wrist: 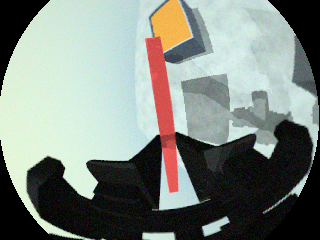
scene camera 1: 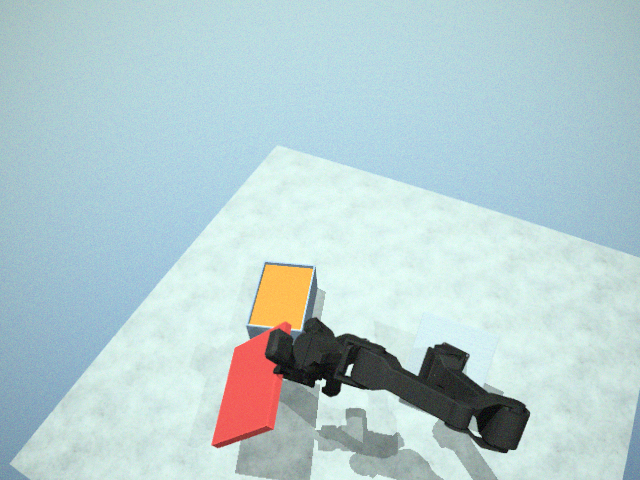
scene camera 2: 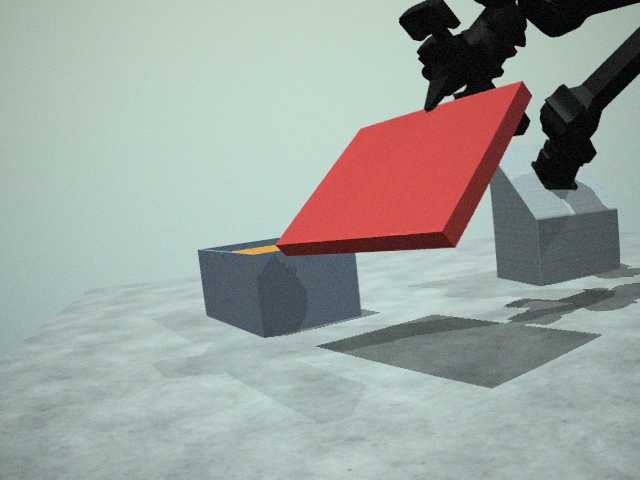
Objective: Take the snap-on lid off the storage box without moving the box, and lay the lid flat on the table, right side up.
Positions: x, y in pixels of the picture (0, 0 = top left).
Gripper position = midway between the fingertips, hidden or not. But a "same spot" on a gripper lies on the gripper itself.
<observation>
The gripper shows in the wrist view, in scene camera 1 and in scene camera 2 [433, 117]. A red lid shows in the wrist view [161, 95], in scene camera 1 and in scene camera 2. The same spot on the gripper: [scene camera 1: 290, 371] is [wrist: 152, 208]. One and the same spot on the red lid: [scene camera 1: 249, 406] is [scene camera 2: 446, 141].
</observation>
